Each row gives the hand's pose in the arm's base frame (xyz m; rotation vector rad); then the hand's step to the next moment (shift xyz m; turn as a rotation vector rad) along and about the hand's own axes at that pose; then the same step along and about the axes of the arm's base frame.
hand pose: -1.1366 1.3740 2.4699 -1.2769 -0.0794 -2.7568
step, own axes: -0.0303 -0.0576 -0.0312 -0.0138 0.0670 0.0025
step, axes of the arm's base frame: -0.0108 0.0566 -0.0435 0.0184 -0.0654 -0.0086
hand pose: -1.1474 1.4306 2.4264 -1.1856 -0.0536 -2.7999
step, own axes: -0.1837 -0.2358 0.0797 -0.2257 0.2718 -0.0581
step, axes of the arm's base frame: 0.1590 0.2546 -0.0748 0.1435 -0.2566 -0.2043
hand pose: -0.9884 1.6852 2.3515 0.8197 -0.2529 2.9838
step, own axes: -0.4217 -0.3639 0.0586 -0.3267 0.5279 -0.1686
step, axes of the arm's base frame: 0.4208 0.3522 -0.1121 0.1545 -0.4900 -0.3871
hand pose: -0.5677 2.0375 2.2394 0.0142 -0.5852 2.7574
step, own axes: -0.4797 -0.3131 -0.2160 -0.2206 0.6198 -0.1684
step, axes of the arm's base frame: 0.5648 0.2086 -0.1107 0.0251 -0.5368 -0.4151
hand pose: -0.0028 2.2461 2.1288 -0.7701 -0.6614 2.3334
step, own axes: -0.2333 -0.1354 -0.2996 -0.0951 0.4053 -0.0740
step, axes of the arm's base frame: 0.3999 0.0210 -0.0463 -0.0396 -0.3282 -0.2636
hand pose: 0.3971 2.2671 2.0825 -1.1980 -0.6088 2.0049
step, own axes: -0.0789 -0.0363 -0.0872 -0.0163 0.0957 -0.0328
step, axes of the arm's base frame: 0.1145 -0.0347 0.0289 0.0023 -0.0722 -0.0727
